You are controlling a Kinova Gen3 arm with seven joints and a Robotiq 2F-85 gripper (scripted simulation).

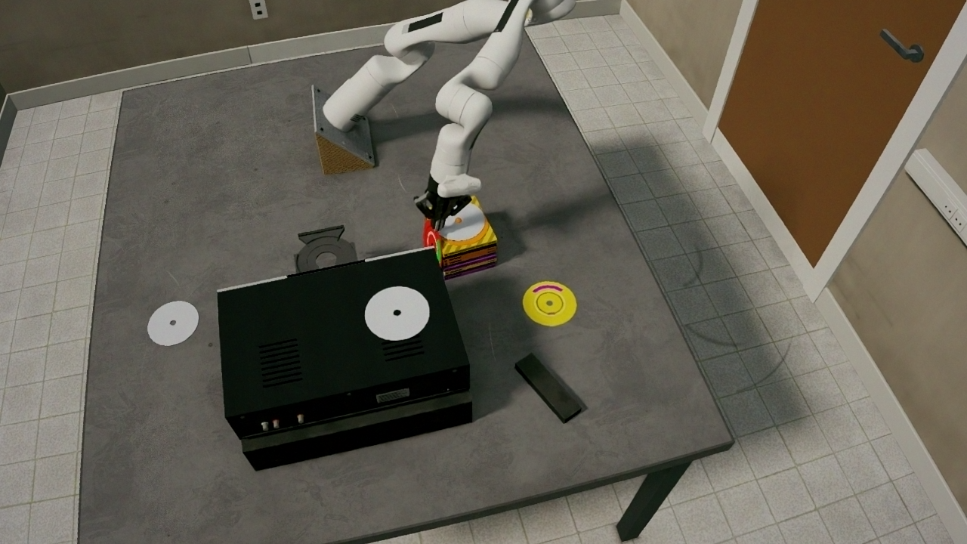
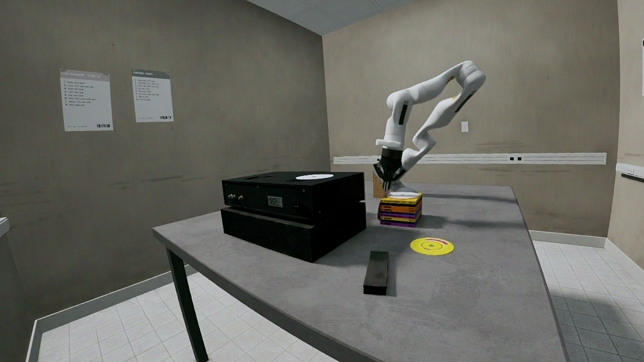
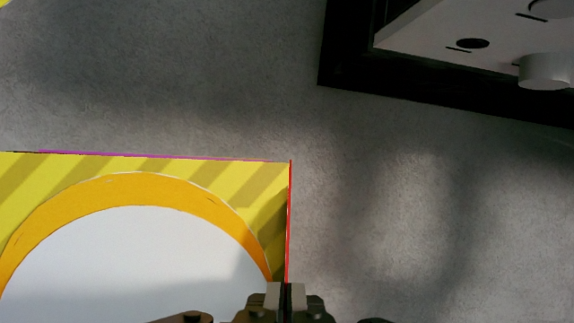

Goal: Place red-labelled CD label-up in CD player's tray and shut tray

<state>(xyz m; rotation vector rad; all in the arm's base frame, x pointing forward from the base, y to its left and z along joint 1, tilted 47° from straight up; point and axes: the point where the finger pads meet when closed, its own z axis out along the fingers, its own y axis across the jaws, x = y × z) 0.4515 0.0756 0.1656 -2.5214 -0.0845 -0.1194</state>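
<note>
My gripper is now 3 cm past the white disc, 5 cm to the right of it and 4 cm above it. Also, from my hand: black bar 38 cm ahead, 14 cm to the left, 12 cm below.
</note>
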